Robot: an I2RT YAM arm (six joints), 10 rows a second.
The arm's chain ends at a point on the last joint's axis. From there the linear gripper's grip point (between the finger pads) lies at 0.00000 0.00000 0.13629 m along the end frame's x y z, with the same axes.
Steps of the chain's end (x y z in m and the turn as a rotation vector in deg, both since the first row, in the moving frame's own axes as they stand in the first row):
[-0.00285 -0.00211 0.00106 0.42 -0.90 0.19]
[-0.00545 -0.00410 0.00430 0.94 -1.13 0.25]
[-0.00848 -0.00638 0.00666 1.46 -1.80 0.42]
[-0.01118 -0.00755 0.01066 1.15 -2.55 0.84]
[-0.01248 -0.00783 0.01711 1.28 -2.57 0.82]
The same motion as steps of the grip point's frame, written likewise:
[-0.00499 -0.00311 0.00104 0.42 -0.90 0.19]
[-0.00813 -0.00634 0.00426 0.94 -1.13 0.25]
[-0.01275 -0.00987 0.00655 1.46 -1.80 0.42]
[-0.01722 -0.01033 0.01050 1.15 -2.55 0.84]
[-0.01857 -0.01092 0.01694 1.28 -2.57 0.82]

